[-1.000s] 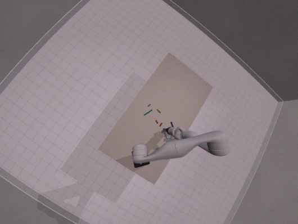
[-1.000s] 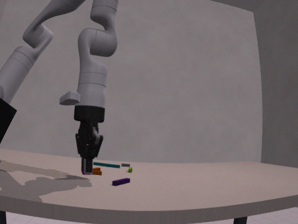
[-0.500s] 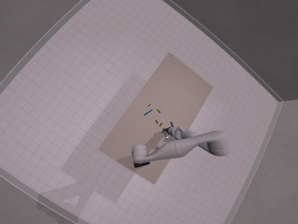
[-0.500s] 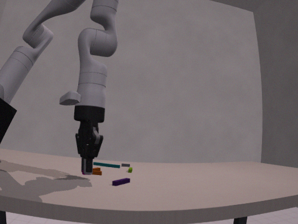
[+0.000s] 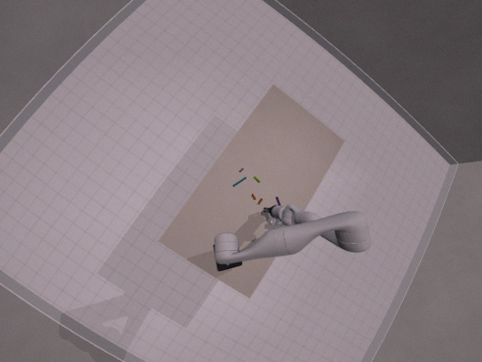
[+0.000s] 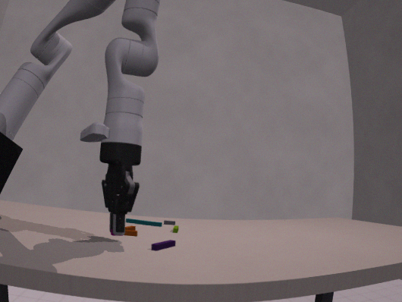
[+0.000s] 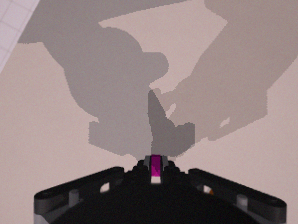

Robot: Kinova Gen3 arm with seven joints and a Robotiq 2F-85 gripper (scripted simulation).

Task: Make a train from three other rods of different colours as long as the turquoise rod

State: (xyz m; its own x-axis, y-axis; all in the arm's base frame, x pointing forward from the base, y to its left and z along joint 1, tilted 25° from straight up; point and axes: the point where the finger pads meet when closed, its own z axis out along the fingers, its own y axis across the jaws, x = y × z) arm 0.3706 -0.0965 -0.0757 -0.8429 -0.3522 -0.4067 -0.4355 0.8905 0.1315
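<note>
Right now the grey rod is 29 cm to the left of my hand, 11 cm ahead of it and 3 cm below it. From my hand the other things lie so: lime rod (17 cm to the left, 12 cm ahead, 3 cm below); then purple rod (8 cm ahead, 3 cm to the right, 3 cm below); then magenta rod (2 cm below).
</note>
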